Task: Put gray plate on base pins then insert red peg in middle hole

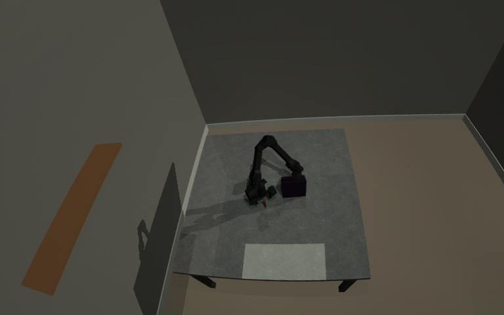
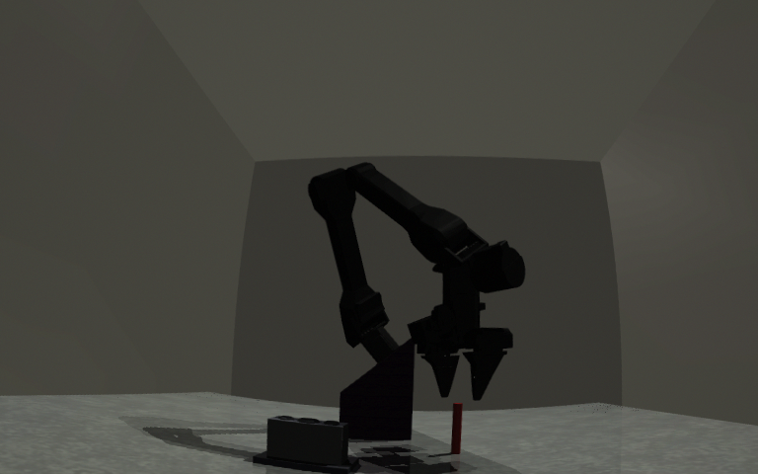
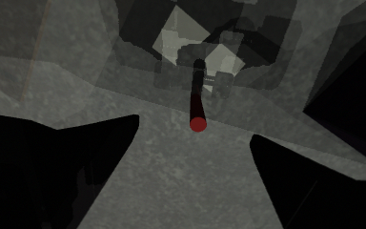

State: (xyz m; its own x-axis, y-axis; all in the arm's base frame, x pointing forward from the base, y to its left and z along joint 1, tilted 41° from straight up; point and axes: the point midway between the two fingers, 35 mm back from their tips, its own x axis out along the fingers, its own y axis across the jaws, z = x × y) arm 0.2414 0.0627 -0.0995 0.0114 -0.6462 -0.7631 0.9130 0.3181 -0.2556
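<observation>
Right now the red peg is 5 cm below my gripper tip. From my gripper tip the other things lie so: gray plate: 20 cm to the right, 11 cm ahead, 4 cm below; dark base: 20 cm to the right, 11 cm ahead, 8 cm below.
</observation>
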